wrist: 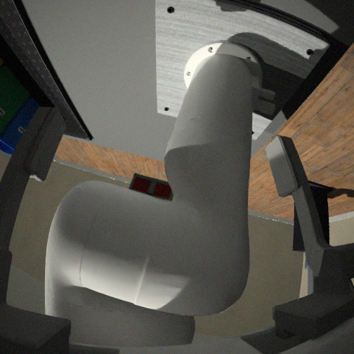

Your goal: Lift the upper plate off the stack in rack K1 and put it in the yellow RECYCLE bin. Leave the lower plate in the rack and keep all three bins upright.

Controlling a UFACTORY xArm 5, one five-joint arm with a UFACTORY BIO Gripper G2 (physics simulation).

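My gripper (165,156) is open, with its two fingers wide apart at the left and right of the wrist view and no plate between them. Rack K1 and its two plates do not show. At the left edge, partly cut off and partly behind a dark panel, are a green container (14,95) and a blue container (21,124), each with a small white label. A tiny yellow-orange sliver shows above the green one, too small to tell what it is.
The robot's own pale arm (210,125) fills the middle, rising from a grey base plate (172,60). A dark perforated panel (42,60) runs along the upper left. A dark box with red faces (141,185) shows behind the arm; a black object (320,210) is behind the right finger.
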